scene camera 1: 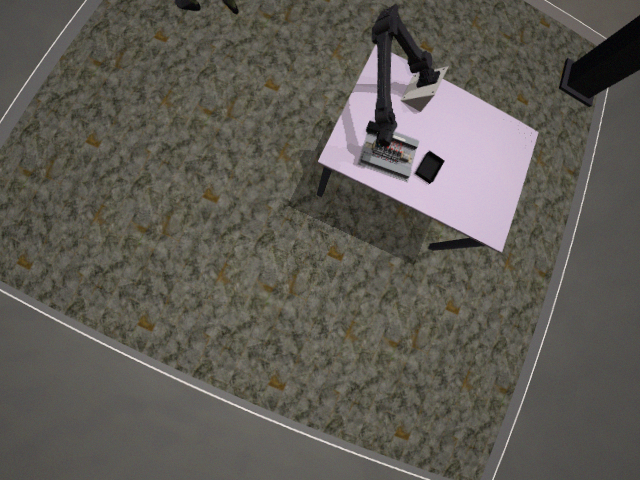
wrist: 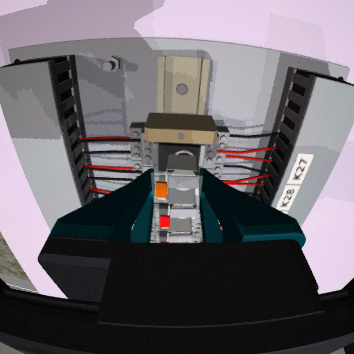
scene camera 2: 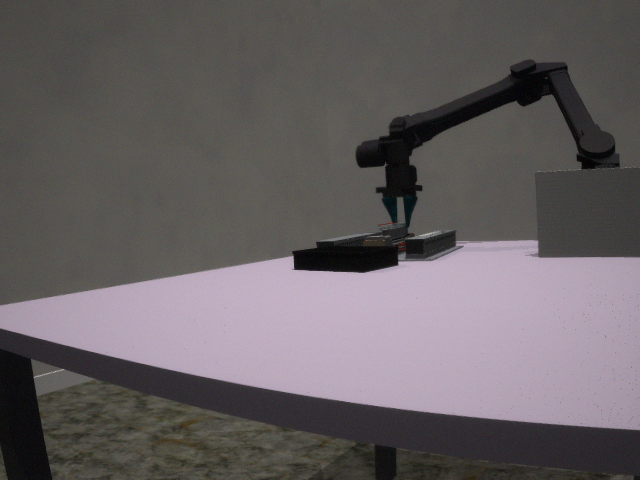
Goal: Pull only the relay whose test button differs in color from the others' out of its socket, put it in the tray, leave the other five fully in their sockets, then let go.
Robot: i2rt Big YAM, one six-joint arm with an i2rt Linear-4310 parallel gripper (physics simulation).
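Frame: origin at the arm's base, x left, y ahead, z down, level; millimetres.
Seen in the pictures: gripper, fingertip midpoint: (scene camera 1: pixel 378 144) (wrist: pixel 176 176) (scene camera 2: pixel 401 227); arm's base, origin of the base link: (scene camera 1: pixel 428 80) (scene camera 2: pixel 605 202).
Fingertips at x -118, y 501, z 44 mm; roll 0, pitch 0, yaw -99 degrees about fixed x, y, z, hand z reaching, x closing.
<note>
Offsets run from my fingertips to a thing's middle. "pt": to the spot under its first point. Level surfaces: height alone.
My gripper (wrist: pixel 176 176) (scene camera 2: pixel 402 224) is shut on a clear-cased relay @[dx -3, dy +0, dz +5 mm] (wrist: pixel 183 181) with an orange test button @[dx -2, dy +9, dz -16 mm] (wrist: pixel 161 190), the one nearest the tan end block. The relay is upright in line with the row of sockets; whether it sits fully in its socket or slightly raised cannot be told. The neighbouring relay @[dx +53, dy -8, dz +8 mm] (wrist: pixel 181 225) has a red button and stands in the row. The other relays are hidden by the gripper in the wrist view and too small to tell in the scene views. The black tray @[dx +343, dy -37, dz +38 mm] (scene camera 1: pixel 430 166) (scene camera 2: pixel 330 261) stands beside the panel, with no relay visible in it.
The tan end block @[dx -21, dy +1, dz +30 mm] (wrist: pixel 181 135) caps the row on the rail @[pt dx -53, dy +4, dz +51 mm] (wrist: pixel 182 72). Slotted wire ducts @[dx +93, dy +86, dz +32 mm] (wrist: pixel 35 110) @[dx +72, dy -108, dz +32 mm] (wrist: pixel 320 130) flank the row, with red and black wires between. The arm's base is on a pale stand (scene camera 1: pixel 419 95) (scene camera 2: pixel 584 211) on the pink table @[dz +55 mm] (scene camera 1: pixel 475 170).
</note>
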